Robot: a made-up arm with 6 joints. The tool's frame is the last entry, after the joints.
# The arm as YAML. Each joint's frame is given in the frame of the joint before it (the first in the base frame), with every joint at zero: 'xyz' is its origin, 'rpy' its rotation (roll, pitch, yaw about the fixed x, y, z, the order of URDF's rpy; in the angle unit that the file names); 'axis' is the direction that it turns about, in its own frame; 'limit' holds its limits. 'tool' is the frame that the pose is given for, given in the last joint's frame.
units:
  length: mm
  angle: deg
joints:
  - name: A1
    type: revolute
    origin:
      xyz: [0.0, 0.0, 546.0]
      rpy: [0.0, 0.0, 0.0]
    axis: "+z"
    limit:
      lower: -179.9
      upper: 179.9
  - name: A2
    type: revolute
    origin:
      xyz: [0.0, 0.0, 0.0]
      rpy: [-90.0, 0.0, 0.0]
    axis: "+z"
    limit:
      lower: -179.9
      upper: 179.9
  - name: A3
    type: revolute
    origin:
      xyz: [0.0, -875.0, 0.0]
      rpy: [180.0, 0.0, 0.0]
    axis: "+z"
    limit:
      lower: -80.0
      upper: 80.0
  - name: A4
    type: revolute
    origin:
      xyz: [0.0, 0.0, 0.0]
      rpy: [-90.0, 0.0, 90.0]
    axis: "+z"
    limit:
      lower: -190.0
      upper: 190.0
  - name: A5
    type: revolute
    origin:
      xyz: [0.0, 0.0, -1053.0]
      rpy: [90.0, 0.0, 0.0]
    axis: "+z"
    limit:
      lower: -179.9
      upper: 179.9
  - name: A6
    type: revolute
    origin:
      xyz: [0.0, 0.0, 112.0]
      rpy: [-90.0, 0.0, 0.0]
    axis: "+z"
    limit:
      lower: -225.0
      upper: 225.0
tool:
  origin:
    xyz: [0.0, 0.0, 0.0]
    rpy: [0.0, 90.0, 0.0]
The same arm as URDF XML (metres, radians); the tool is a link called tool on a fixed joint. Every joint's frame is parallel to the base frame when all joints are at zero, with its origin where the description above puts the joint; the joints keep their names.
<robot name="arm">
<link name="base_link"/>
<link name="link1"/>
<link name="link2"/>
<link name="link3"/>
<link name="link4"/>
<link name="link5"/>
<link name="link6"/>
<link name="tool"/>
<joint name="A1" type="revolute"><parent link="base_link"/><child link="link1"/><origin xyz="0.0000 0.0000 0.5460" rpy="0.0000 0.0000 0.0000"/><axis xyz="0 0 1"/><limit lower="-3.1398" upper="3.1398"/></joint>
<joint name="A2" type="revolute"><parent link="link1"/><child link="link2"/><origin xyz="0.0000 0.0000 0.0000" rpy="0.0000 0.0000 0.0000"/><axis xyz="0 1 0"/><limit lower="-3.1398" upper="3.1398"/></joint>
<joint name="A3" type="revolute"><parent link="link2"/><child link="link3"/><origin xyz="0.0000 0.0000 0.8750" rpy="0.0000 0.0000 0.0000"/><axis xyz="0 -1 0"/><limit lower="-1.3963" upper="1.3963"/></joint>
<joint name="A4" type="revolute"><parent link="link3"/><child link="link4"/><origin xyz="0.0000 0.0000 0.0000" rpy="0.0000 0.0000 0.0000"/><axis xyz="-1 0 0"/><limit lower="-3.3161" upper="3.3161"/></joint>
<joint name="A5" type="revolute"><parent link="link4"/><child link="link5"/><origin xyz="1.0530 0.0000 0.0000" rpy="0.0000 0.0000 0.0000"/><axis xyz="0 -1 0"/><limit lower="-3.1398" upper="3.1398"/></joint>
<joint name="A6" type="revolute"><parent link="link5"/><child link="link6"/><origin xyz="0.0000 -0.1120 0.0000" rpy="0.0000 0.0000 0.0000"/><axis xyz="-1 0 0"/><limit lower="-3.9270" upper="3.9270"/></joint>
<joint name="tool_joint" type="fixed"><parent link="link6"/><child link="tool"/><origin xyz="0.0000 0.0000 0.0000" rpy="0.0000 0.0000 0.0000"/></joint>
</robot>

